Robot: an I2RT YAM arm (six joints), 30 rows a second.
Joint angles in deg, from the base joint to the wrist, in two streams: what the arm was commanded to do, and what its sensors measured. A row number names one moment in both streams.
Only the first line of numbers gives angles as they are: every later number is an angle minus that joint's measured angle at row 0.
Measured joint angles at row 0: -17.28 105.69 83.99 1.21 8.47 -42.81
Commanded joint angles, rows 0 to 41: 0.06 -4.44 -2.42 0.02 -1.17 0.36; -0.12 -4.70 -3.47 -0.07 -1.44 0.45; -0.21 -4.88 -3.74 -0.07 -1.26 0.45; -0.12 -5.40 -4.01 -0.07 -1.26 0.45; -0.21 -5.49 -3.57 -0.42 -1.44 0.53; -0.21 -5.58 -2.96 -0.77 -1.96 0.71; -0.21 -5.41 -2.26 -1.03 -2.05 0.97; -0.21 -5.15 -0.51 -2.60 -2.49 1.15; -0.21 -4.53 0.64 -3.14 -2.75 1.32; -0.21 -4.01 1.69 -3.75 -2.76 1.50; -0.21 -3.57 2.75 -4.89 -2.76 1.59; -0.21 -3.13 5.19 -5.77 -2.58 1.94; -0.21 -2.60 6.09 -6.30 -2.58 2.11; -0.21 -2.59 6.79 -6.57 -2.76 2.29; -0.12 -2.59 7.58 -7.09 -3.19 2.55; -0.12 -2.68 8.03 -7.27 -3.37 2.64; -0.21 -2.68 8.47 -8.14 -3.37 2.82; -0.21 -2.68 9.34 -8.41 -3.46 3.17; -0.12 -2.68 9.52 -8.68 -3.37 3.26; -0.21 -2.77 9.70 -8.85 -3.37 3.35; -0.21 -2.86 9.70 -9.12 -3.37 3.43; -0.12 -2.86 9.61 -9.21 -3.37 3.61; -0.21 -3.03 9.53 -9.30 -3.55 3.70; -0.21 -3.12 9.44 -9.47 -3.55 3.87; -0.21 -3.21 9.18 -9.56 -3.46 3.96; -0.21 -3.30 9.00 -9.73 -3.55 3.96; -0.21 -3.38 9.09 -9.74 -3.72 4.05; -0.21 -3.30 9.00 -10.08 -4.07 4.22; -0.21 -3.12 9.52 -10.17 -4.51 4.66; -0.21 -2.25 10.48 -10.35 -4.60 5.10; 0.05 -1.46 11.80 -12.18 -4.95 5.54; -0.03 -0.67 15.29 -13.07 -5.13 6.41; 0.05 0.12 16.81 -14.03 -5.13 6.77; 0.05 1.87 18.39 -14.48 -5.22 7.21; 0.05 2.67 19.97 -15.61 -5.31 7.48; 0.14 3.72 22.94 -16.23 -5.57 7.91; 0.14 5.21 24.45 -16.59 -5.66 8.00; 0.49 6.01 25.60 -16.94 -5.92 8.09; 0.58 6.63 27.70 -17.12 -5.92 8.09; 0.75 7.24 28.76 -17.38 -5.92 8.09; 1.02 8.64 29.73 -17.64 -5.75 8.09; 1.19 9.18 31.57 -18.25 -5.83 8.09
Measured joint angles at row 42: -1.13 7.39 27.16 -15.32 -2.40 5.86
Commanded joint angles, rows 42 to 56: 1.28 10.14 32.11 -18.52 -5.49 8.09; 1.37 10.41 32.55 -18.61 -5.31 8.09; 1.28 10.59 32.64 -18.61 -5.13 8.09; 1.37 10.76 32.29 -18.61 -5.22 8.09; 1.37 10.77 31.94 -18.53 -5.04 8.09; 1.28 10.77 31.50 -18.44 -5.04 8.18; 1.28 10.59 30.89 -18.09 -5.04 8.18; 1.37 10.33 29.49 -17.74 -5.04 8.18; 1.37 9.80 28.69 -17.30 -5.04 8.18; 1.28 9.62 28.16 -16.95 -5.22 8.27; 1.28 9.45 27.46 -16.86 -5.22 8.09; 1.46 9.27 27.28 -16.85 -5.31 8.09; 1.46 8.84 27.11 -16.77 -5.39 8.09; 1.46 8.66 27.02 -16.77 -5.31 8.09; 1.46 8.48 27.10 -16.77 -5.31 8.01
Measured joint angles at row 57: -0.54 11.28 27.16 -17.35 -2.32 5.90
